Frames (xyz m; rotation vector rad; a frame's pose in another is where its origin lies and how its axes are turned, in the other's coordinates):
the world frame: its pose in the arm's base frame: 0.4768 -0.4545 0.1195 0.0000 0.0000 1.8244
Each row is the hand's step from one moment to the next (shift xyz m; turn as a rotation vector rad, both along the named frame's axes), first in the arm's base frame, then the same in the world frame.
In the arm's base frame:
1: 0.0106 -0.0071 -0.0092 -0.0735 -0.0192 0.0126
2: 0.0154 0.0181 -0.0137 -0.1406 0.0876 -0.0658
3: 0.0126 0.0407 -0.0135 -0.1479 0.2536 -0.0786
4: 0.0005 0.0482 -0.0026 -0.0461 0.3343 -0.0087
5: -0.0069 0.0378 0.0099 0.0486 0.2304 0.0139
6: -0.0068 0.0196 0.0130 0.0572 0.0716 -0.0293
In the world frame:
1: -0.0095 -0.0085 -0.0092 -0.0001 0.0760 0.0126
2: 0.0137 -0.0194 -0.0137 0.1201 0.1141 -0.0658
3: 0.0362 -0.0224 -0.0135 0.2826 0.0795 -0.0786
4: 0.0465 -0.0126 -0.0026 0.3352 -0.0392 -0.0087
5: 0.0383 -0.0028 0.0099 0.2108 -0.1049 0.0139
6: 0.0207 0.0017 0.0130 0.0550 -0.0733 -0.0293

